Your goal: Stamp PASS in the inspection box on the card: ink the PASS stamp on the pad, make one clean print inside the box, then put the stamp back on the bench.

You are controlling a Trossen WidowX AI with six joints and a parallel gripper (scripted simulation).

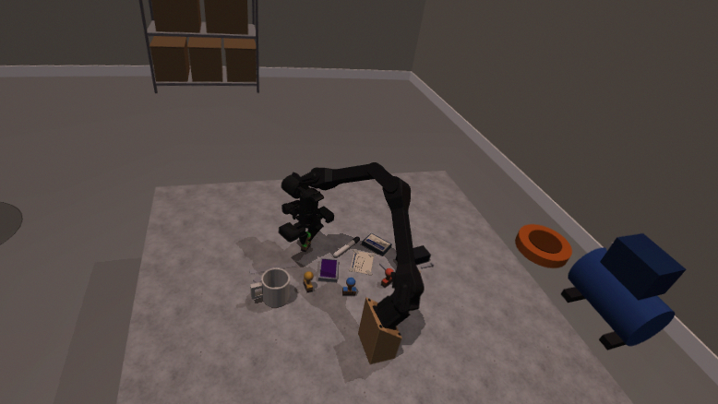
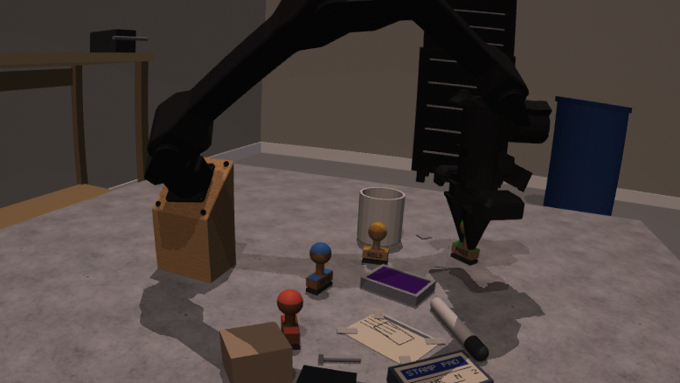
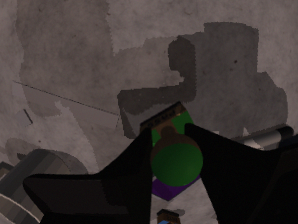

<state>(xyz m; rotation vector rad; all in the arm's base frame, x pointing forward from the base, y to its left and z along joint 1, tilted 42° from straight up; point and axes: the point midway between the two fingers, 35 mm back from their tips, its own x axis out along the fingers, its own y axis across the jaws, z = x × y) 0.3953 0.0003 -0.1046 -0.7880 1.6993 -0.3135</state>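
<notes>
My gripper tip is 10 cm past the ink pad, 5 cm to the left of it and 5 cm above it. Also, from my gripper tip: green-knobbed pass stamp (right at my gripper tip); marker (1 cm behind, 17 cm to the right, 5 cm below); beige inspection card (9 cm behind, 17 cm to the right, 6 cm below).
</notes>
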